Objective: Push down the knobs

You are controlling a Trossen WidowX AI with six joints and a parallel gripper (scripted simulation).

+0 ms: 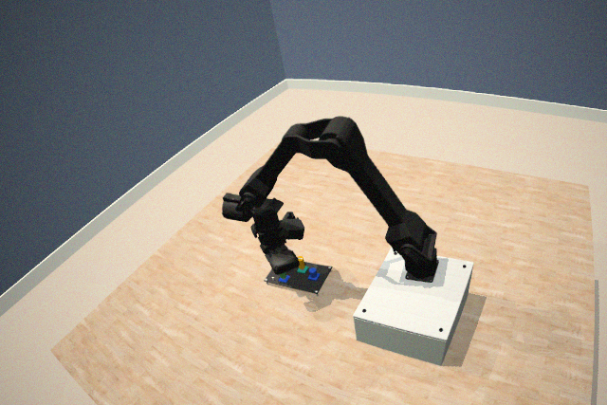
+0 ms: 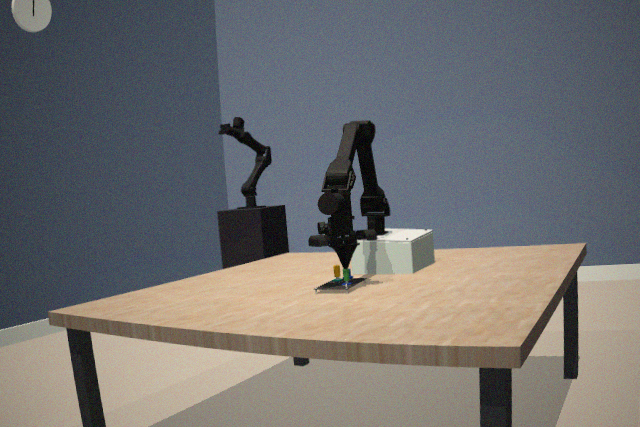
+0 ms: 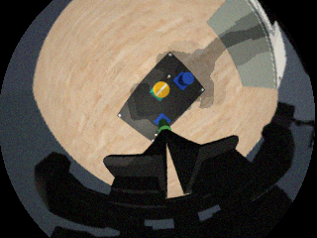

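My gripper tip is now 1 cm above the green knob. Also, from my gripper tip: orange knob 4 cm behind, 4 cm to the right, 1 cm below.
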